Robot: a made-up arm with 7 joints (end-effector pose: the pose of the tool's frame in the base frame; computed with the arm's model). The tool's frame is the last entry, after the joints. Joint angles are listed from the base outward.
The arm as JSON. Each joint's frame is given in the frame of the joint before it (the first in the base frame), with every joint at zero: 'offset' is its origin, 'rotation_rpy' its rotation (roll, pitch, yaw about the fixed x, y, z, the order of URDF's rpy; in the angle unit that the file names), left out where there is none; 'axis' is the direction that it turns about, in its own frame. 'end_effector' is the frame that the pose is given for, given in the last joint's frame.
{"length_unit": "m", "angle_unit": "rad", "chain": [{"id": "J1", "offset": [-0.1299, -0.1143, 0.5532], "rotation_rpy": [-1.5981, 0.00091, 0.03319], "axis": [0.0, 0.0, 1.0]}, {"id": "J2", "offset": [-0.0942, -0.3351, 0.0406], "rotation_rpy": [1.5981, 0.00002, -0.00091], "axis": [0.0, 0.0, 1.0]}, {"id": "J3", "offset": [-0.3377, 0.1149, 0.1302], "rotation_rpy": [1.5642, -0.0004, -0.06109], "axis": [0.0, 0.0, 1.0]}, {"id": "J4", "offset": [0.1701, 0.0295, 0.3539], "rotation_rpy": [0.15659, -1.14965, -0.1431], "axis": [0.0, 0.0, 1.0]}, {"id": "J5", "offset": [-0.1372, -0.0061, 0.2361], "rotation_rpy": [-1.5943, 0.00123, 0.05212], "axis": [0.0, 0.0, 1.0]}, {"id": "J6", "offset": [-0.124, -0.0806, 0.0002], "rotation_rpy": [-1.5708, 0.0, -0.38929], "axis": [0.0, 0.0, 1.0]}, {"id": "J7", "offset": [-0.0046, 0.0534, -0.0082], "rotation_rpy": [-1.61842, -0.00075, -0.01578], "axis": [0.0, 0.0, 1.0]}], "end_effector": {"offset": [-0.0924, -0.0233, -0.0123], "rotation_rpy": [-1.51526, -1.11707, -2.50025]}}
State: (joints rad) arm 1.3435 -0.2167 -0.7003 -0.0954 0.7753 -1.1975 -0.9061
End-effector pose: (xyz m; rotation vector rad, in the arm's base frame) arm 0.2995 -0.1709 1.4267 0.5170 -2.5690 -0.9979
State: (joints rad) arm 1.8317 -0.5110 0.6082 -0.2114 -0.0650 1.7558 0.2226
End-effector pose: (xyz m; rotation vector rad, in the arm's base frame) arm 0.5345 0.1576 1.0550 2.7386 1.1281 -0.9863
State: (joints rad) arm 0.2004 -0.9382 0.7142 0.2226 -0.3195 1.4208 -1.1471
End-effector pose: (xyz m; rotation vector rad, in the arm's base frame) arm -0.4964 0.3578 0.9272 0.3659 0.2554 0.5778
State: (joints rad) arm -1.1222 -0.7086 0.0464 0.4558 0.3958 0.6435 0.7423
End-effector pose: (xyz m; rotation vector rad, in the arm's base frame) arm -0.7115 0.1740 0.1864 1.8200 0.0753 0.1247
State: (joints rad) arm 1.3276 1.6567 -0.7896 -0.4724 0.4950 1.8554 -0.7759
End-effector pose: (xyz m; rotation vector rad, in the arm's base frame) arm 0.7094 -0.4443 0.5499 -0.9986 -0.6880 0.1793
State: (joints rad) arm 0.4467 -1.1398 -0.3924 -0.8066 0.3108 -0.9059 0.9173
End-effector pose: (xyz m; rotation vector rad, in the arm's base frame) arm -0.2484 0.2740 1.3299 1.4336 0.8702 -2.1944
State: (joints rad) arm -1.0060 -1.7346 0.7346 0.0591 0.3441 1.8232 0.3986
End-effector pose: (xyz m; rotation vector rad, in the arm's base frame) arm -0.5650 0.4998 0.6621 1.6807 -0.7057 1.3301
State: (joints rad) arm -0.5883 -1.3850 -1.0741 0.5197 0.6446 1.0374 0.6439
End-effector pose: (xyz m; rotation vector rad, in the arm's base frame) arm -0.7664 0.4104 0.9008 -2.6743 -1.4270 0.0003
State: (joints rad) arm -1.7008 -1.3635 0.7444 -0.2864 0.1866 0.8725 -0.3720
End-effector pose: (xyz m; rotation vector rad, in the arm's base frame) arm -0.5364 0.5339 0.1817 0.7212 -1.1971 1.1427
